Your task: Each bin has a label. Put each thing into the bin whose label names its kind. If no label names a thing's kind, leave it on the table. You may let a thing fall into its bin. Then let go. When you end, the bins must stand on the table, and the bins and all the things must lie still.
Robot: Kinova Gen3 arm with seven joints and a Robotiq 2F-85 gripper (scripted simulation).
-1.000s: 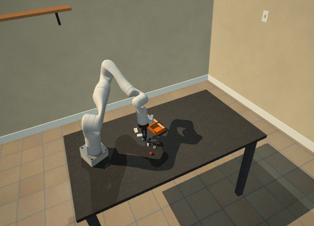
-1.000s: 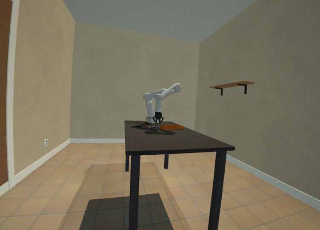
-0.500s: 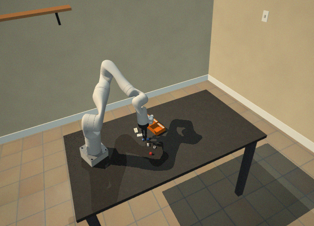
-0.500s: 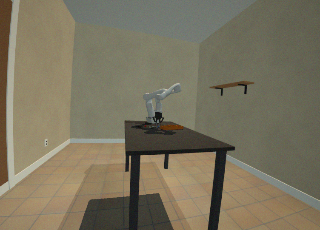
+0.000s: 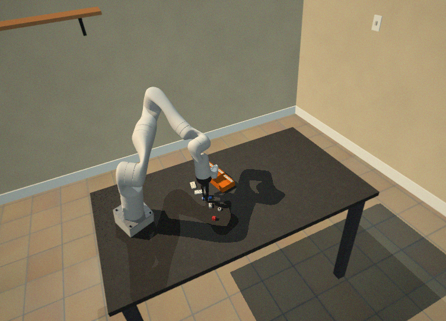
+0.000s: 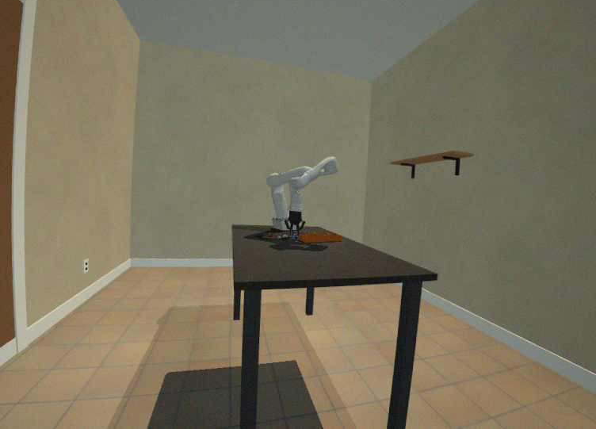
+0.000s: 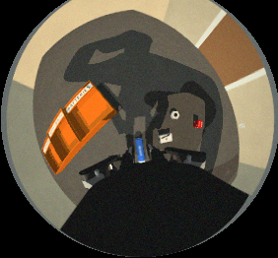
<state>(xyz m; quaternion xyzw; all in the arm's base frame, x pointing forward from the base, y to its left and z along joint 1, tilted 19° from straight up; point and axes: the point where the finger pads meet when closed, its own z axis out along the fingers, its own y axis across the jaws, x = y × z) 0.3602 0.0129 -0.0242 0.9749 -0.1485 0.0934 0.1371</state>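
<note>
Now: the blue cylinder 2 cm below my hand. The rest, counted from my hand: grey nut (10 cm to the right, 3 cm ahead, 2 cm below); then red die (14 cm to the right, 2 cm below, 2 cm behind).
</note>
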